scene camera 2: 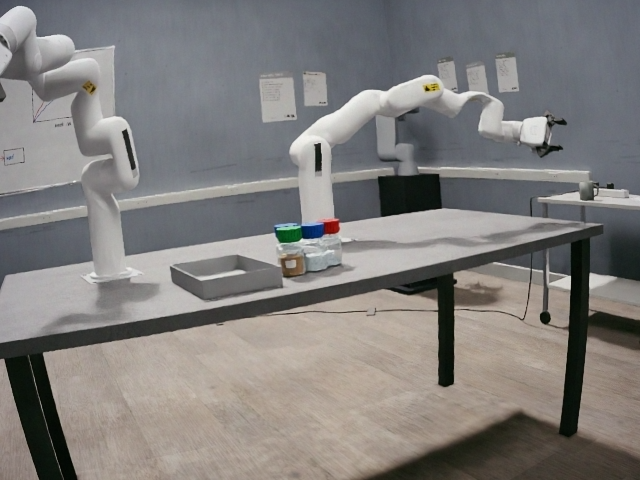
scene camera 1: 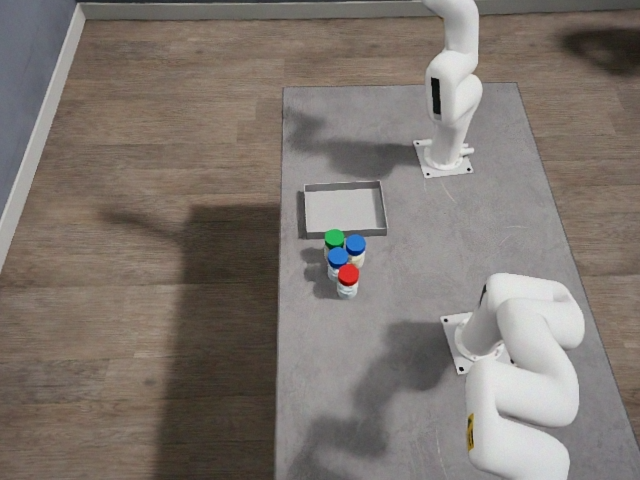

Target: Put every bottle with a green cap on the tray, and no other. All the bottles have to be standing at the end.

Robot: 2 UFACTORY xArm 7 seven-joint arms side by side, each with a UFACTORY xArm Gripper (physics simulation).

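The green-capped bottle has brown contents and stands beside the tray, outside it. The tray is grey, low-walled and empty. A blue-capped bottle and a second blue-capped bottle stand close to the green-capped one; the second is mostly hidden in scene camera 2. A red-capped bottle stands at the cluster's end. My left gripper is open and empty, high and far from the bottles. My right gripper is cut off at scene camera 2's left edge; its fingertips are not visible.
The grey table carries both arm bases. The right arm rises near the tray, the left arm behind the bottles in scene camera 2. A white side table with a mug stands at the far right.
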